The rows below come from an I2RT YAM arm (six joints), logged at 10 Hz.
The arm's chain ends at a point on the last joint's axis. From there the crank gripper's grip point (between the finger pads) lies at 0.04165 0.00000 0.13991 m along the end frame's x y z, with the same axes.
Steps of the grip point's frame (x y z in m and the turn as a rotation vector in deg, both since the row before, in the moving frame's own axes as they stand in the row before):
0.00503 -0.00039 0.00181 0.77 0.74 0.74
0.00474 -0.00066 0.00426 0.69 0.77 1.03
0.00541 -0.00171 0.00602 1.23 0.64 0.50
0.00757 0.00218 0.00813 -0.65 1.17 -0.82
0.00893 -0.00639 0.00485 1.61 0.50 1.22
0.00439 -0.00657 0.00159 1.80 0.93 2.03
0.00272 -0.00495 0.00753 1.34 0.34 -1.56
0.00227 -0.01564 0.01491 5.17 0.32 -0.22
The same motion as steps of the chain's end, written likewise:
0.00322 0.00094 0.00237 0.77 0.74 0.74
0.00286 0.00026 0.00484 0.69 0.77 1.03
0.00384 0.00092 0.00652 1.23 0.64 0.50
0.00471 0.00121 0.00902 -0.65 1.17 -0.82
0.00768 -0.00336 0.00526 1.61 0.50 1.22
0.00207 -0.00370 0.00233 1.80 0.93 2.03
0.00195 -0.00054 0.00783 1.34 0.34 -1.56
0.00151 -0.00288 0.01572 5.17 0.32 -0.22

